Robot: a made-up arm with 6 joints.
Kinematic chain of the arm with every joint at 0, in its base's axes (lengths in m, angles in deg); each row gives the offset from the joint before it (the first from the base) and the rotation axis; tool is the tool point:
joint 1: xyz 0 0 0.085 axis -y
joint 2: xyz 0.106 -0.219 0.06 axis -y
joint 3: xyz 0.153 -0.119 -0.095 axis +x
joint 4: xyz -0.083 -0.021 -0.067 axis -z
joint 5: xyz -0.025 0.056 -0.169 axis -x
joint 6: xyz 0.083 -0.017 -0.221 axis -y
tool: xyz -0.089 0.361 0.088
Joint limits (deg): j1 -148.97..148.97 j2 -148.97..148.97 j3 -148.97..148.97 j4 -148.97..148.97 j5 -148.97..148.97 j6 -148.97..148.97
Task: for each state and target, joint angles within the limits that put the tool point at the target. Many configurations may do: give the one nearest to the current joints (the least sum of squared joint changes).
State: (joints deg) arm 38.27 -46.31 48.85 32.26 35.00 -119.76
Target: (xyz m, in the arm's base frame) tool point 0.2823 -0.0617 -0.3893
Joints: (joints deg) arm 42.42 -64.88 24.41 48.73 10.10 -97.99
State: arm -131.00 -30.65 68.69 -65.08 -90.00 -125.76
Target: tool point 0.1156 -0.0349 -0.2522
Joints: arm -132.64 -39.54 62.44 -43.70 -51.12 -141.61
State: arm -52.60 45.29 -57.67 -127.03 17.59 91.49
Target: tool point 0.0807 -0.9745 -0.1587
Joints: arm -29.73 59.39 -55.40 -130.81 10.58 74.95
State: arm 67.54 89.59 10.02 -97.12 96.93 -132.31
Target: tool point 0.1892 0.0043 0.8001
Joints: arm 59.93 83.11 16.13 -101.08 93.14 -131.40
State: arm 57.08 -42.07 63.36 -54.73 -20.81 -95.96
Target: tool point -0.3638 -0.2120 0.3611
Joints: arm 75.75 -38.87 104.00 -52.02 -26.60 -105.63
